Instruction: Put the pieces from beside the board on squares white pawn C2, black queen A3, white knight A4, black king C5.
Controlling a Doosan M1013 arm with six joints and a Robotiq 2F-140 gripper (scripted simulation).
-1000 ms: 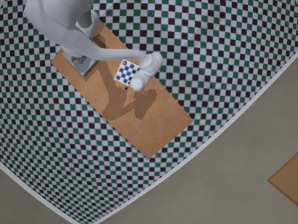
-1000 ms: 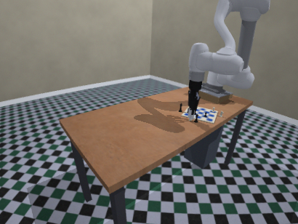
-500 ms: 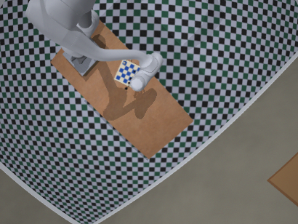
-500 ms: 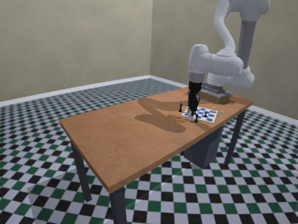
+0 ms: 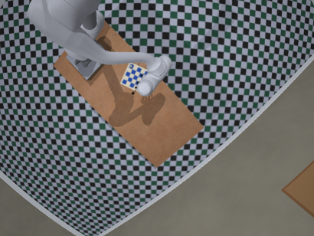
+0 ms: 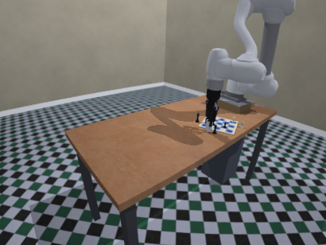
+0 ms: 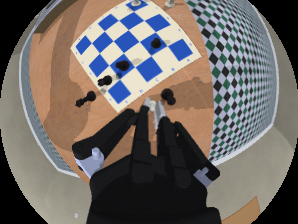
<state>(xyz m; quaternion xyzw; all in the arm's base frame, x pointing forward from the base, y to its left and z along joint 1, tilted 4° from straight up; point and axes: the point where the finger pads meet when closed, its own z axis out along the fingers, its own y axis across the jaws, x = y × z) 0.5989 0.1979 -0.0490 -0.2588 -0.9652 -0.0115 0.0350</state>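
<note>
The small white piece is 30 mm below my hand. The rest, counted from my hand: black chess piece (50 mm behind, 130 mm to the right, 10 mm below); blue-and-white chessboard (140 mm behind, 20 mm to the right, 40 mm below); white knight (230 mm behind, 100 mm to the left, 20 mm below).
</note>
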